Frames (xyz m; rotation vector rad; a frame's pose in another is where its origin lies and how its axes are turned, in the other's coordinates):
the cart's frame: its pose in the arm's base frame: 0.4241 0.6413 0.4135 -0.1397 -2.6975 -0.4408
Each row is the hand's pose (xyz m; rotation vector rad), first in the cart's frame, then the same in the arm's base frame.
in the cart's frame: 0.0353 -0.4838 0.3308 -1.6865 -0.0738 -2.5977
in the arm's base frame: 0.1913 0.2926 0.0025 -1.9664 -0.0513 1.9694
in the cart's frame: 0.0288 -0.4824 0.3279 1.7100 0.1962 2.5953
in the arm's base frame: 0.1985 0.2928 0.0028 -1.8919 -0.1257 1.9121
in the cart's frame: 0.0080 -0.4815 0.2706 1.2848 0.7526 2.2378
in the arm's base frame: 0.2390 0.2743 0.0444 -1.6193 -0.4806 1.3874
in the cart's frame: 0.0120 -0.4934 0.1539 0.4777 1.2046 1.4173
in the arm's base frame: 0.2769 0.2253 0.1441 -1.0853 -1.0007 0.4474
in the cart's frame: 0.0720 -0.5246 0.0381 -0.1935 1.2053 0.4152
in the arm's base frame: 0.2602 0.1602 0.2602 -0.3443 -1.3985 -0.4458
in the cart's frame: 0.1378 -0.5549 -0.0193 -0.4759 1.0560 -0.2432
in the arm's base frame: 0.2165 0.1151 0.3280 0.2361 -1.5456 -0.9100
